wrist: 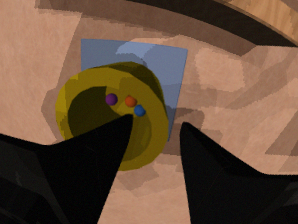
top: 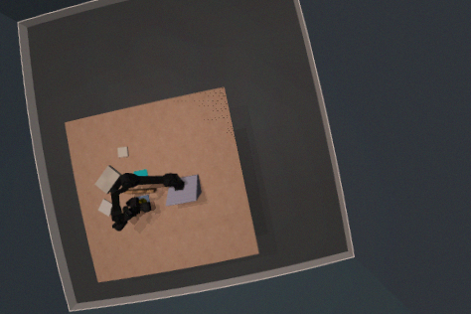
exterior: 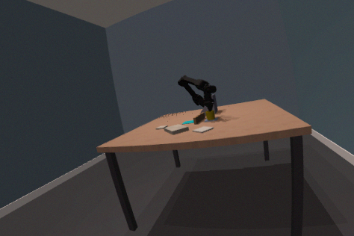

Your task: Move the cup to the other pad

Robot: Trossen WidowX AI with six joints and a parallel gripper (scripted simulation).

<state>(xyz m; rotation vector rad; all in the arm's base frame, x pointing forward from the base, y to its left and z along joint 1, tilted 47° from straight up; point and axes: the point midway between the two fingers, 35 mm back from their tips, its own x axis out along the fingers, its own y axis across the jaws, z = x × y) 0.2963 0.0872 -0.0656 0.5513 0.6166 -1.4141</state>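
The cup lies 20 mm below my gripper tip and 20 mm ahead of it. The rest, counted from my gripper tip: wooden bar: 90 mm to the right, 40 mm below, 20 mm ahead; blue pad: 60 mm below, 30 mm ahead; cyan pad: 190 mm to the right, 60 mm below, 20 mm ahead.
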